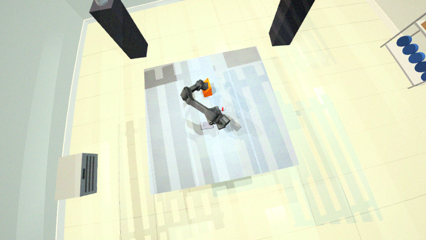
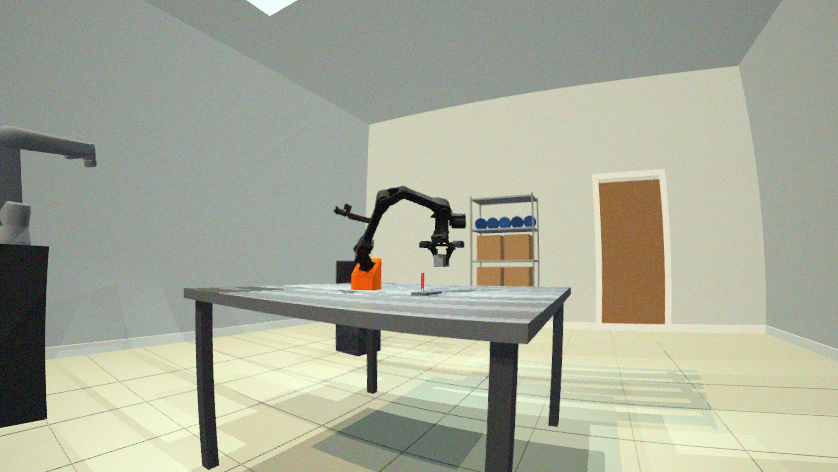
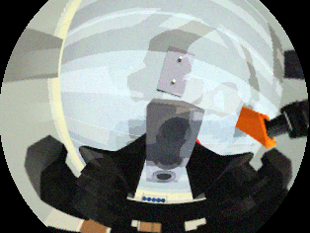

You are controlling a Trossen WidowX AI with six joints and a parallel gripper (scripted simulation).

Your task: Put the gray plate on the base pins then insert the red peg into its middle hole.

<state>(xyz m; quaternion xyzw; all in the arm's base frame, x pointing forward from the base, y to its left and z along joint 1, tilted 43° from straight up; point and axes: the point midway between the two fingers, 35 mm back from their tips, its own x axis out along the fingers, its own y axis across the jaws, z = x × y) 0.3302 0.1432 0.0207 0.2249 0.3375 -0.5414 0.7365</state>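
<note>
Right now my gripper tip is 130 mm past the red peg, 50 mm to the right of it and 80 mm above it. Also, from my gripper tip: gray plate (30 mm above).
</note>
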